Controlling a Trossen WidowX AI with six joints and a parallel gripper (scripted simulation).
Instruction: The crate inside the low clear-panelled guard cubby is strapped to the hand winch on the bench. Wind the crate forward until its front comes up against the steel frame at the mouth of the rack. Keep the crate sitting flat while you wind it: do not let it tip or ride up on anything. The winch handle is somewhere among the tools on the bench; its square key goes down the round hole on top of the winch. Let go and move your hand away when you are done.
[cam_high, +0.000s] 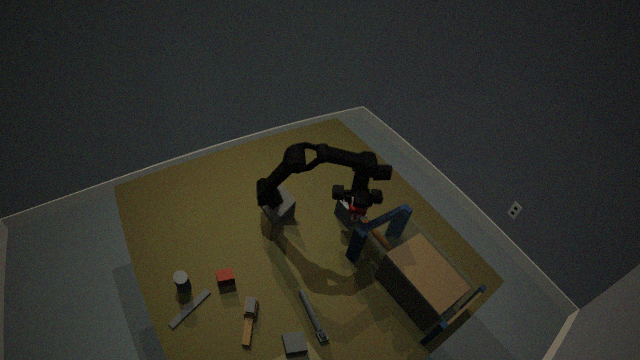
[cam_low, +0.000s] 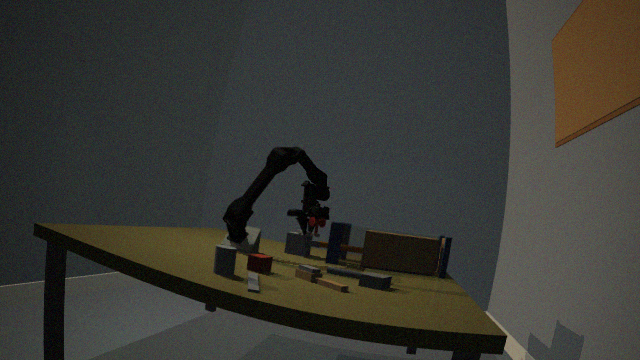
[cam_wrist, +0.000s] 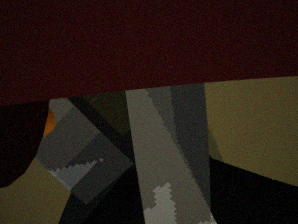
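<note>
My gripper tip is now 10 mm short of the grey crank handle, 10 mm to the left of it and 20 mm below it. Also, from my gripper tip: grey block: 390 mm ahead, 420 mm to the right, 70 mm below; then grey winch: 60 mm behind, 10 mm to the left, 60 mm below; then red grip: 40 mm ahead, 30 mm to the right, 50 mm above.
</note>
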